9 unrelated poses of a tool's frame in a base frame.
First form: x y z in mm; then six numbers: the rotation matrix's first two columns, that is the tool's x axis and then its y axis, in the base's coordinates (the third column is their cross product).
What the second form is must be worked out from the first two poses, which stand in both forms.
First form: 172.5, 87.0, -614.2, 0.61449, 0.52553, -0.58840, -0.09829, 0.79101, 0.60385
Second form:
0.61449, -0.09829, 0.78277, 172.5
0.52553, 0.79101, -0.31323, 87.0
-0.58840, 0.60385, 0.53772, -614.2
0, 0, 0, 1

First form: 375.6, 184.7, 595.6, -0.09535, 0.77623, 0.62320, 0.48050, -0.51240, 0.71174
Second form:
-0.09535, 0.48050, 0.87180, 375.6
0.77623, -0.51240, 0.36731, 184.7
0.62320, 0.71174, -0.32412, 595.6
0, 0, 0, 1

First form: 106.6, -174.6, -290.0, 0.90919, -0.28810, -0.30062, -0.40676, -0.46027, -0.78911
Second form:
0.90919, -0.40676, 0.08898, 106.6
-0.28810, -0.46027, 0.83973, -174.6
-0.30062, -0.78911, -0.53566, -290.0
0, 0, 0, 1

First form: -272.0, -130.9, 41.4, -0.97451, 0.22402, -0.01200, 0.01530, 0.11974, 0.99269
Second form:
-0.97451, 0.01530, 0.22382, -272.0
0.22402, 0.11974, 0.96720, -130.9
-0.01200, 0.99269, -0.12012, 41.4
0, 0, 0, 1

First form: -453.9, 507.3, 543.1, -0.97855, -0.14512, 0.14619, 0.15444, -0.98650, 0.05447
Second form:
-0.97855, 0.15444, 0.13631, -453.9
-0.14512, -0.98650, 0.07588, 507.3
0.14619, 0.05447, 0.98775, 543.1
0, 0, 0, 1

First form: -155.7, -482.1, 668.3, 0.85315, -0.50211, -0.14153, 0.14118, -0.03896, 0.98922
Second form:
0.85315, 0.14118, -0.50221, -155.7
-0.50211, -0.03896, -0.86393, -482.1
-0.14153, 0.98922, 0.03765, 668.3
0, 0, 0, 1

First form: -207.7, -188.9, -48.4, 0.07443, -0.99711, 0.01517, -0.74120, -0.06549, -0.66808
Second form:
0.07443, -0.74120, 0.66714, -207.7
-0.99711, -0.06549, 0.03848, -188.9
0.01517, -0.66808, -0.74393, -48.4
0, 0, 0, 1

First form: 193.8, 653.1, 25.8, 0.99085, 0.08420, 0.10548, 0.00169, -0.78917, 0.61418
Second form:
0.99085, 0.00169, 0.13496, 193.8
0.08420, -0.78917, -0.60838, 653.1
0.10548, 0.61418, -0.78209, 25.8
0, 0, 0, 1

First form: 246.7, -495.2, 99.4, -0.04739, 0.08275, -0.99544, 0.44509, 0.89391, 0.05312
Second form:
-0.04739, 0.44509, 0.89423, 246.7
0.08275, 0.89391, -0.44054, -495.2
-0.99544, 0.05312, -0.07919, 99.4
0, 0, 0, 1

